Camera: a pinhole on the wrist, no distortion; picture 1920 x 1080 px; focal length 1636.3 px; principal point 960.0 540.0 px. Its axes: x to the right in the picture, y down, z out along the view. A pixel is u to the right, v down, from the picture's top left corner.
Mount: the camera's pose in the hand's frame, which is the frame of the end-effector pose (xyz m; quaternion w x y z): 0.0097 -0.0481 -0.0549 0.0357 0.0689 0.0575 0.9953
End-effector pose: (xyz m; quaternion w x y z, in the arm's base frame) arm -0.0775 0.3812 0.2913 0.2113 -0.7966 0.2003 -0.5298
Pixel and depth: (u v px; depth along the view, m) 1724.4 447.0 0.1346
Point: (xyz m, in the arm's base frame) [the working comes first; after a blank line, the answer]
In the camera's frame: 0.0629 -0.0077 0.1346

-0.0084 0.4269 0.2480
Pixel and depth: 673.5 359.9 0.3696
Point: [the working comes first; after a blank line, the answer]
In the camera's frame: -0.0647 -0.0407 0.3696

0.2401 0.3253 0.2705
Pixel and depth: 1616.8 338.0 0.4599
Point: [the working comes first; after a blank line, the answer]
In the camera's frame: 0.1846 -0.0568 0.4599

0.2640 0.4287 0.0270
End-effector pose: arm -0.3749 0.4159 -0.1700 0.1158 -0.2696 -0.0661 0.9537
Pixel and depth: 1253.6 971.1 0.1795
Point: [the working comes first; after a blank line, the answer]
In the camera's frame: 0.0322 0.0473 0.1795

-0.4313 0.4778 -0.0451
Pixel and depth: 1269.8 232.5 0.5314
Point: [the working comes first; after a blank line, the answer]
In the camera's frame: 0.1006 -0.0999 0.5314

-0.6383 0.2710 0.2092
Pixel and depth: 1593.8 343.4 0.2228
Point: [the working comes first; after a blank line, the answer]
In the camera's frame: 0.0863 -0.0268 0.2228

-0.4330 0.3847 -0.0047
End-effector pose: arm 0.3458 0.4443 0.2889 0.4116 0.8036 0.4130 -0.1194
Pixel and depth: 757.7 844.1 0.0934
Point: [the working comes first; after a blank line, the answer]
In the camera's frame: -0.0115 0.0174 0.0934

0.3296 0.4525 0.2160
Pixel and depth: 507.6 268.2 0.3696
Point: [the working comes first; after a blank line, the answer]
In the camera's frame: -0.1022 -0.0614 0.3696

0.5279 0.3054 0.0435
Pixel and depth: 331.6 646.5 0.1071
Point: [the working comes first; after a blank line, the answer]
In the camera's frame: -0.0411 0.0070 0.1071

0.3581 0.4611 0.1991
